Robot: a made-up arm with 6 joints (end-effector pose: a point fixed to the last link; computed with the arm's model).
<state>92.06 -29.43 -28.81 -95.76 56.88 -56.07</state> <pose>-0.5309 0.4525 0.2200 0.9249 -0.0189 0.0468 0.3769</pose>
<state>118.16 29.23 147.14 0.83 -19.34 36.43</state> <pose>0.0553 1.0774 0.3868 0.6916 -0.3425 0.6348 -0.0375</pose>
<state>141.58 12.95 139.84 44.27 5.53 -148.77</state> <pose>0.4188 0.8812 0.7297 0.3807 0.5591 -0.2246 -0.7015</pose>
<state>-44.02 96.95 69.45 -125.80 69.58 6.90</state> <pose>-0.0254 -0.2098 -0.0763 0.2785 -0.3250 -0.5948 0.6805</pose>
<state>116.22 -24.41 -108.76 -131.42 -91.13 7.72</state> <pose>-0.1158 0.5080 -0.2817 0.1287 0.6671 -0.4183 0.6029</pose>
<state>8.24 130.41 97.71 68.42 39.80 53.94</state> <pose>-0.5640 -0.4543 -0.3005 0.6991 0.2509 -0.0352 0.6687</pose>
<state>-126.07 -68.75 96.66 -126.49 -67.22 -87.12</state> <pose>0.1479 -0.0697 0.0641 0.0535 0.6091 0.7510 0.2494</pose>
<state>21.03 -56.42 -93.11 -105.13 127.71 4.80</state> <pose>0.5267 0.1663 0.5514 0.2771 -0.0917 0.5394 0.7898</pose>
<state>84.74 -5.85 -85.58 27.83 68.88 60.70</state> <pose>-0.2306 0.8728 0.5534 0.7694 -0.2449 0.5746 0.1341</pose>
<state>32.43 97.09 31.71 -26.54 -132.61 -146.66</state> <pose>0.0967 0.5983 -0.5489 0.7665 -0.0604 -0.2676 -0.5807</pose>
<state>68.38 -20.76 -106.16 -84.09 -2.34 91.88</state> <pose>-0.0604 0.1336 -0.1344 0.7445 -0.2524 -0.3674 0.4971</pose>
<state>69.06 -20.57 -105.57 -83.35 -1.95 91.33</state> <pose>-0.0634 0.1306 -0.1289 0.7422 -0.2609 -0.3661 0.4970</pose>
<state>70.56 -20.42 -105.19 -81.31 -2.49 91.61</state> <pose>-0.0741 0.1327 -0.1237 0.7440 -0.2798 -0.3666 0.4836</pose>
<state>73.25 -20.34 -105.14 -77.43 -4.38 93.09</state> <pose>-0.0950 0.1432 -0.1203 0.7502 -0.3132 -0.3698 0.4498</pose>
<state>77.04 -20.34 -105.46 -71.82 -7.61 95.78</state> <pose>-0.1233 0.1633 -0.1212 0.7581 -0.3594 -0.3752 0.3941</pose>
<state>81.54 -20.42 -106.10 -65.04 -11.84 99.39</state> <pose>-0.1531 0.1915 -0.1275 0.7630 -0.4132 -0.3804 0.3201</pose>
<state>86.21 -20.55 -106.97 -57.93 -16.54 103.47</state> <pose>-0.1783 0.2235 -0.1381 0.7612 -0.4671 -0.3830 0.2361</pose>
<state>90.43 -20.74 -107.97 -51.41 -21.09 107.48</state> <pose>-0.1959 0.2536 -0.1499 0.7529 -0.5137 -0.3813 0.1545</pose>
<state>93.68 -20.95 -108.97 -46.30 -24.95 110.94</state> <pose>-0.2060 0.2772 -0.1598 0.7416 -0.5483 -0.3765 0.0873</pose>
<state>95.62 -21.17 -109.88 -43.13 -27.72 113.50</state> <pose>-0.2105 0.2915 -0.1658 0.7323 -0.5693 -0.3712 0.0431</pose>
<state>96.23 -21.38 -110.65 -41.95 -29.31 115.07</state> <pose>-0.2114 0.2970 -0.1675 0.7282 -0.5780 -0.3676 0.0235</pose>
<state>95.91 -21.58 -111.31 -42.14 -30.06 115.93</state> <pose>-0.2103 0.2968 -0.1664 0.7289 -0.5783 -0.3658 0.0213</pose>
